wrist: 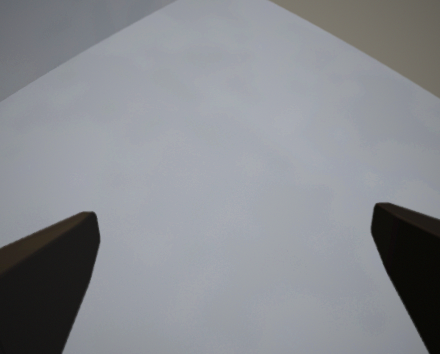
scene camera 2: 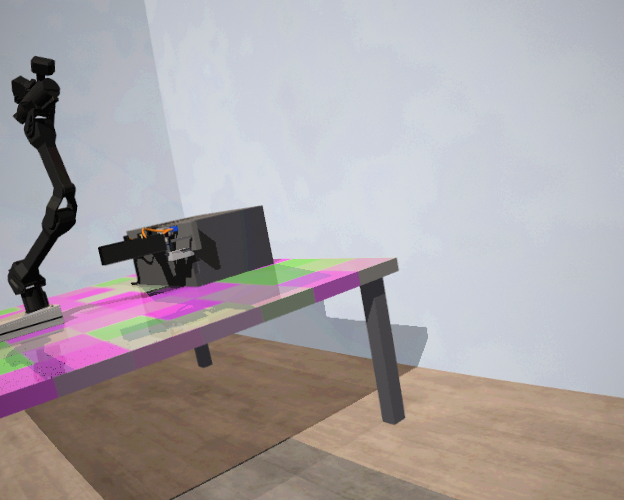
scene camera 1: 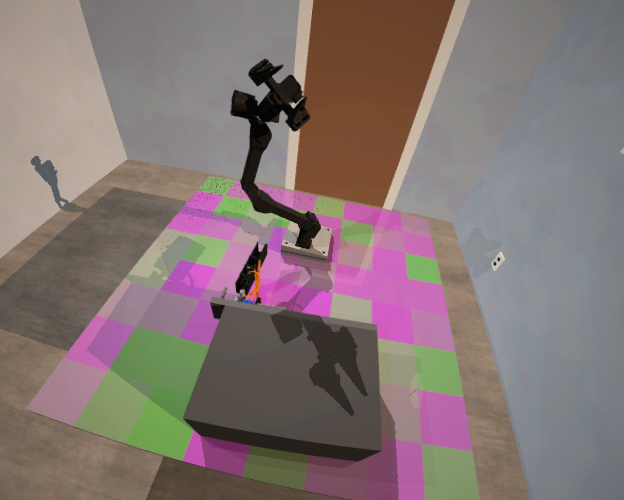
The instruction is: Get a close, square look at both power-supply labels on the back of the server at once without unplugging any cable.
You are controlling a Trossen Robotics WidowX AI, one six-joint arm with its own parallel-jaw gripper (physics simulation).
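Places are measured from the arm's base along level axes (x back, y right, z up), in centimetres.
Pixels of known places: gripper, fingertip midpoint: (wrist: 236,222) (scene camera 2: 53,73) (scene camera 1: 293,81); arm's base at its link origin: (scene camera 2: 37,309) (scene camera 1: 303,242).
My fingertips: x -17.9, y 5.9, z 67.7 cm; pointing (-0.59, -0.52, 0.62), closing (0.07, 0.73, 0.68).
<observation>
Ahead of a thing's pixels: the offset from my fingertips to its top centre. "spot": to the spot under its first point.
The server is a large dark grey box (scene camera 1: 250,375) (scene camera 2: 239,244) on the table. Its back, with the cables, is on the side toward the arm's base. Orange cables {spot: dx -17.1, dy +3.9, dz -54.2 cm} (scene camera 1: 256,278) (scene camera 2: 152,230) and a blue connector {dx -28.2, dy +4.1, dz -52.5 cm} (scene camera 1: 247,301) (scene camera 2: 173,228) show at one back corner, beside a black cable-carrying bar (scene camera 1: 244,276) (scene camera 2: 117,252) that sticks out from the back. Neither power-supply label can be made out in any view. My gripper (wrist: 236,222) is open and empty, its two dark fingers wide apart. It is raised high above the table, and the wrist view faces the walls; the server does not show there.
The arm's pale base plate (scene camera 1: 304,253) (scene camera 2: 31,321) is on the patterned magenta and green table (scene camera 1: 427,322) (scene camera 2: 291,304), behind the server. The black bar stands between the base's side and the server's back corner. A brown door (scene camera 1: 364,104) and walls surround the table.
</observation>
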